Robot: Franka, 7 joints.
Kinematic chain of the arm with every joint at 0, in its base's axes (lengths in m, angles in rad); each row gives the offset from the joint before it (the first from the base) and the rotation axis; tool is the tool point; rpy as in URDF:
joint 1: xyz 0 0 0.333 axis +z
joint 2: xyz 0 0 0 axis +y
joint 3: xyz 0 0 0.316 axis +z
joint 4: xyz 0.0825 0 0 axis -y
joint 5: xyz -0.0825 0 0.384 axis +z
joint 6: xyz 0 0 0 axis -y
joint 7: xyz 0.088 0 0 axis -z
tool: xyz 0 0 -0.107 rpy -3.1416 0 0
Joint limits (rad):
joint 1: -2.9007..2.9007
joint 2: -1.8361..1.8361
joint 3: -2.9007..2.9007
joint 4: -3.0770..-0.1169
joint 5: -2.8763..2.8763
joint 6: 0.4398..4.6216
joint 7: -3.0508..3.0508
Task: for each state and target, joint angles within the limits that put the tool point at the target. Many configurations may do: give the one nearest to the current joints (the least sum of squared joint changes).
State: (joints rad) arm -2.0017 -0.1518 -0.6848 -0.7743 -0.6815 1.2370 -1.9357
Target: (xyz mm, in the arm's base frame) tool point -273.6 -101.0 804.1
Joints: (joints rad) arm -1.9355 -0.4741 -0.3833 -1.4170 -0.4528 0.6763 -1.9357
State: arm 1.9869 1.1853 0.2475 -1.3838 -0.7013 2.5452 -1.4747
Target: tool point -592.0 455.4 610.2
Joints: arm 2.1363 0.5165 0.4687 -1.2215 -0.7079 2.6144 -1.4747
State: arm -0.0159 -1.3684 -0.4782 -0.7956 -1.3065 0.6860 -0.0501
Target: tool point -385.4 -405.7 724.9
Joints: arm 0.2641 -1.2571 -0.5457 -0.9083 -1.2868 0.7488 -0.0501
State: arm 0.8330 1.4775 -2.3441 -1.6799 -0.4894 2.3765 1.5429
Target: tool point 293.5 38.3 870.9
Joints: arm 1.0088 1.5855 -2.7170 -1.9380 -0.4966 2.2242 1.5429
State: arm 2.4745 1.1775 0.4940 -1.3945 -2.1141 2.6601 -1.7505
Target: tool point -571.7 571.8 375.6
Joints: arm 2.1304 0.8823 0.3421 -1.0608 -2.1070 2.5676 -1.7505
